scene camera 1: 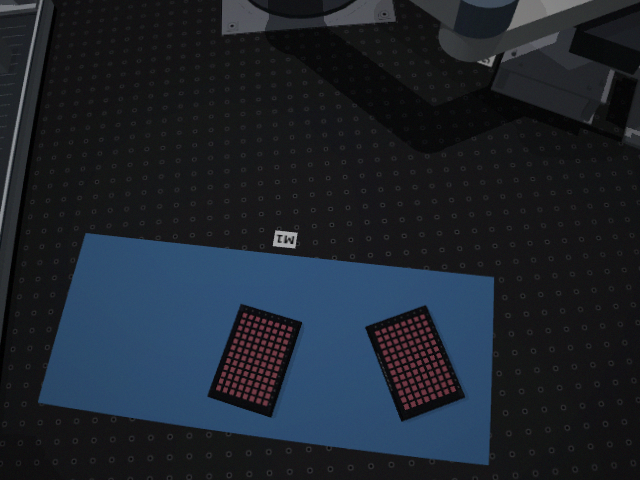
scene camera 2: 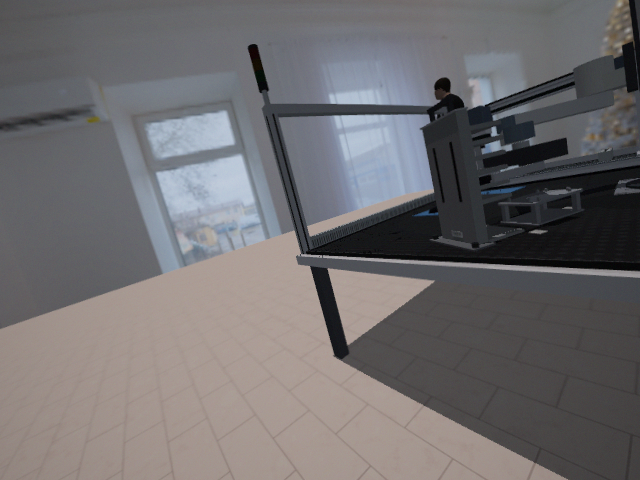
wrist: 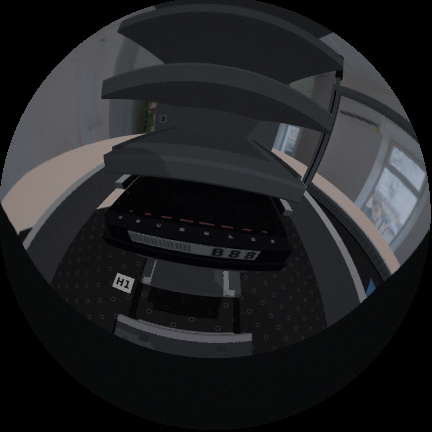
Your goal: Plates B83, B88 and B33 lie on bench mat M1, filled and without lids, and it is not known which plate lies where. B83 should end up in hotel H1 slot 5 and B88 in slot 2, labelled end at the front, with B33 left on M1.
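Frame: origin at the arm's base, x ahead, y left, z up, level; metres.
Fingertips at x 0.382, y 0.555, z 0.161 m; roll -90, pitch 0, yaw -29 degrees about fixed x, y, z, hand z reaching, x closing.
Pixels of each thing's top centre, then the offset from my fingertips to it.
- Plate B88, middle of its top: (wrist: 206, 169) (scene camera 2: 480, 178) 0.011 m back, 0.020 m right, 0.001 m up
- hotel H1, middle of its top: (scene camera 2: 447, 102) 0.016 m ahead, 0.021 m left, 0.205 m up
- frame post, middle of its top: (scene camera 2: 270, 115) 0.642 m ahead, 0.150 m left, 0.419 m up
Plate B88 (wrist: 200, 220), black with its label end facing the camera, is in hotel H1 (wrist: 215, 75) (scene camera 2: 448, 219), one level below the shelf by the label 3 in the wrist view. Its resting contact is hard to see. My gripper (wrist: 209, 160) is open, its fingers on both sides of B88 and apart from it. Two black plates with red wells lie on the blue mat M1 (scene camera 1: 129, 320) in scene camera 1: one plate (scene camera 1: 254, 360) near the middle, the other plate (scene camera 1: 415, 363) to the right. Their labels cannot be read, so which is B83 or B33 is unclear.
Hotel shelves stand close above B88. A low grey stand (scene camera 2: 563, 192) is beside the hotel in scene camera 2. The robot's base plate (scene camera 1: 356, 18) is at the top of scene camera 1. A frame post (scene camera 2: 289, 180) rises at the bench corner.
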